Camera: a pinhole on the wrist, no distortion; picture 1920 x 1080 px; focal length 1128.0 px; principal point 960.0 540.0 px. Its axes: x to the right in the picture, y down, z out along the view. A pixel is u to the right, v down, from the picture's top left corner.
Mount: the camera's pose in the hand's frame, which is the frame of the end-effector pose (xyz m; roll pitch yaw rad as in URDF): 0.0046 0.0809 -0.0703 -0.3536 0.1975 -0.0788
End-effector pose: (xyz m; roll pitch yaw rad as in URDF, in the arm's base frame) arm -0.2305 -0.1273 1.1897 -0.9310 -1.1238 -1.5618
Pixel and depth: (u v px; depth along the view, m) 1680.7 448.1 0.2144
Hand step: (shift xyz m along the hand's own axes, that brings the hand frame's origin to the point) 0.1836 0.1248 0.1060
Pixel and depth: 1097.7 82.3 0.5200
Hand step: 0.1750 0.0495 0.4672
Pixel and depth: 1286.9 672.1 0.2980
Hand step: 0.1520 0.2056 0.1750
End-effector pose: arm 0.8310 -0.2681 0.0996 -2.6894 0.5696 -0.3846
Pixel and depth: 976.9 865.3 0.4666
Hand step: 0.1106 0.3612 0.3119
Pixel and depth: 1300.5 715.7 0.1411
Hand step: 0.0761 0.1449 0.0437
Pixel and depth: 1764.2 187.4 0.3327
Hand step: 0.3059 0.0748 0.2245
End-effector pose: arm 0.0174 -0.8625 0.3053 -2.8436 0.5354 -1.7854
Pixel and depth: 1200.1 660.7 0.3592
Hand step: 0.1553 0.2299 0.2321
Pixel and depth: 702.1 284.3 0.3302
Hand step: -0.0001 0.1255 0.2737
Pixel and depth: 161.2 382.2 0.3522
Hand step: -0.1653 0.1703 0.3194
